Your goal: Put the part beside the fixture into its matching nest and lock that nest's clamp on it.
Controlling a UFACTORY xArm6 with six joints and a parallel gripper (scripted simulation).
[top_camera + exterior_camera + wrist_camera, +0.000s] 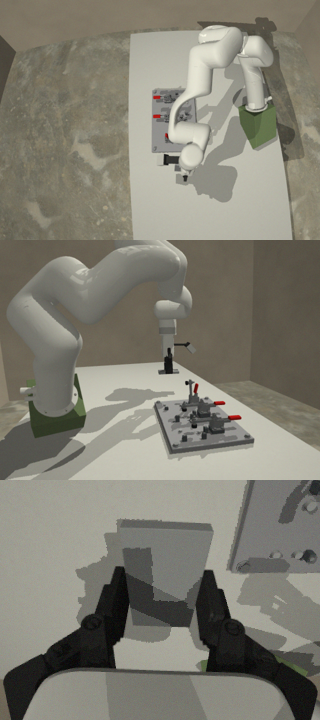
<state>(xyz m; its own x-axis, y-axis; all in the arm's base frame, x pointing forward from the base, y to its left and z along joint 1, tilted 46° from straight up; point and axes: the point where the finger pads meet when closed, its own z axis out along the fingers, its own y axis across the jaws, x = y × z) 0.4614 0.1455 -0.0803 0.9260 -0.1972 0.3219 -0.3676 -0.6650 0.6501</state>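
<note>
The fixture plate is 27 cm to the right of my hand, 13 cm below it and 4 cm behind it. Round my hand: flat grey block 2 cm below.
</note>
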